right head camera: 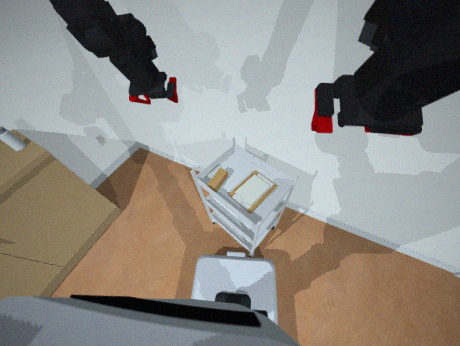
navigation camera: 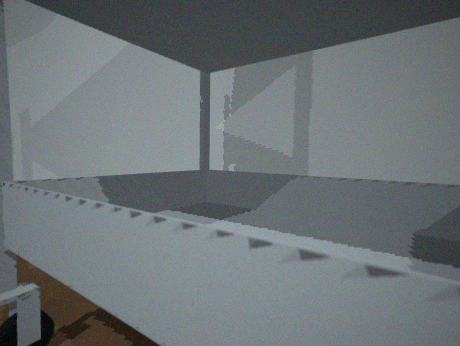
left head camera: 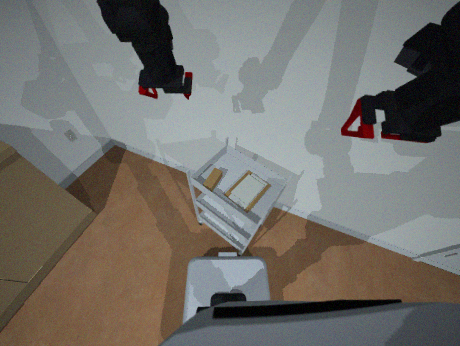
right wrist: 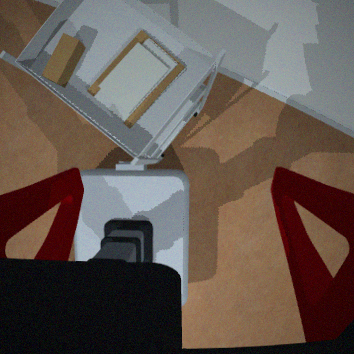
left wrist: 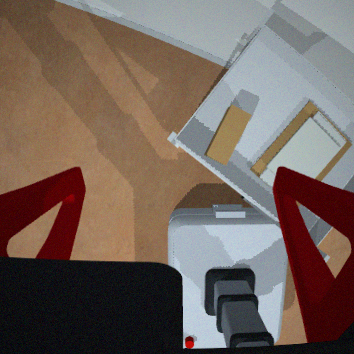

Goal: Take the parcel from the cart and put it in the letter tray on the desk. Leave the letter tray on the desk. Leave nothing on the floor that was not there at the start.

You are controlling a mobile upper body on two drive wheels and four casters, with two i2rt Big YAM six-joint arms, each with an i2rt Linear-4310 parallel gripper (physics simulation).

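Frame: origin at the left arm's base, x ahead, y left, z up, level; centimetres.
Seen in the pictures: left gripper, fingertip midpoint: (right head camera: 163, 102) (left head camera: 172, 97) (left wrist: 178, 177); right gripper, fingertip midpoint: (right head camera: 339, 127) (left head camera: 362, 133) (right wrist: 176, 177).
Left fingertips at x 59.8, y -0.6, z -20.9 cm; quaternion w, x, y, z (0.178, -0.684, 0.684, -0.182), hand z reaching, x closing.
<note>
A point is followed by its place in that frame.
The parcel, a small brown box (left head camera: 214, 178) @(x 63.6, y -13.0, z -69.5 cm) (right head camera: 218, 179) @(x 62.8, y -12.8, z -69.5 cm) (left wrist: 229, 134) @(x 64.3, y -12.4, z -69.5 cm) (right wrist: 64, 59) @(x 63.5, y -13.6, z -69.5 cm), lies on the top shelf of the white cart (left head camera: 231, 162) @(x 79.9, y -23.2, z -74.7 cm) (right head camera: 245, 162) @(x 80.0, y -27.4, z -74.8 cm) (left wrist: 270, 65) @(x 81.9, y -23.7, z -74.7 cm) (right wrist: 107, 25) @(x 75.2, y -23.7, z -74.7 cm), beside a flat wooden tray with white paper (left head camera: 259, 198) @(x 53.8, y -37.9, z -73.8 cm) (right head camera: 263, 198) @(x 54.3, y -37.6, z -73.8 cm) (left wrist: 285, 137) @(x 63.9, y -27.4, z -73.7 cm) (right wrist: 156, 95) @(x 54.4, y -38.1, z -73.8 cm). My left gripper (left head camera: 168, 95) @(x 59.8, y -0.6, z -20.9 cm) (right head camera: 156, 99) @(x 59.8, y -0.6, z -20.9 cm) (left wrist: 178, 177) @(x 59.8, y -0.6, z -20.9 cm) is open and empty, high up and apart from the cart. My right gripper (left head camera: 378, 135) (right head camera: 352, 131) @(x 35.8, y -44.7, z -12.7 cm) (right wrist: 176, 177) @(x 35.8, y -44.7, z -12.7 cm) is open and empty, also apart from the cart. No letter tray shows on the visible part of the desk.
A brown desk-like surface (left head camera: 40, 215) @(x 48.4, y 99.0, z -94.3 cm) (right head camera: 50, 220) @(x 36.8, y 103.7, z -87.9 cm) stands at the left, with a white cylinder (right head camera: 12, 140) @(x 67.8, y 110.2, z -42.8 cm) at its far edge. The cart stands close in front of my pale base (right wrist: 165, 200) @(x 19.2, y -38.6, z -115.0 cm), near the wall. The cart's lower shelf (navigation camera: 150, 260) @(x 48.3, y -18.9, z -123.5 cm) fills the navigation view.
</note>
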